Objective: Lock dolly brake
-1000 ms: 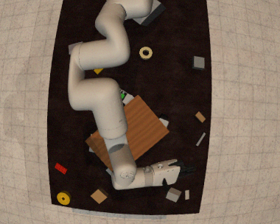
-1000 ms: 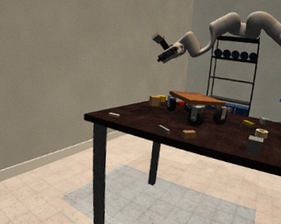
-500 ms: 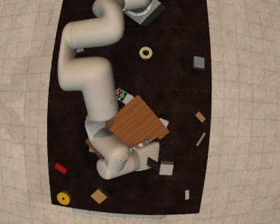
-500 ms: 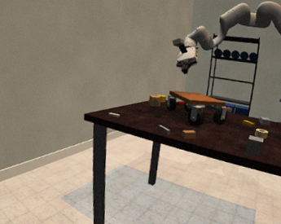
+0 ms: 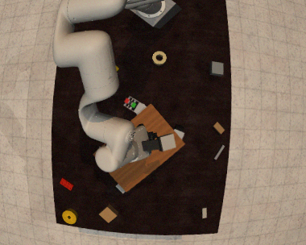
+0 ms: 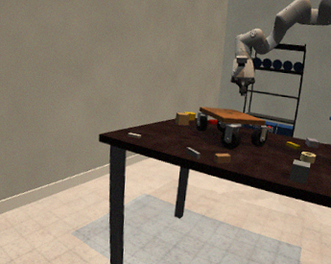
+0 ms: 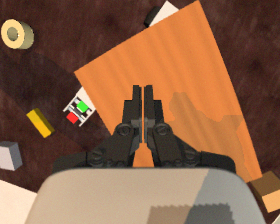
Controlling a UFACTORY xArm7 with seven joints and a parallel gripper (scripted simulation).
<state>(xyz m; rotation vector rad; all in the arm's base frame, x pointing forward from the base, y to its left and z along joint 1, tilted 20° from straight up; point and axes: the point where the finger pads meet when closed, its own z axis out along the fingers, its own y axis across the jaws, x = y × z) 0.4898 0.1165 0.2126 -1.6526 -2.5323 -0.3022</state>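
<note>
The brake pedal lies 16 cm below my hand, 11 cm behind it and 10 cm to the right of it. Also, from my hand: yellow bar (23 cm below, 23 cm behind, 20 cm to the right); then grey cube (32 cm behind, 25 cm to the left, 21 cm below); then grey bar (31 cm to the left, 23 cm below, 4 cm ahead).
</note>
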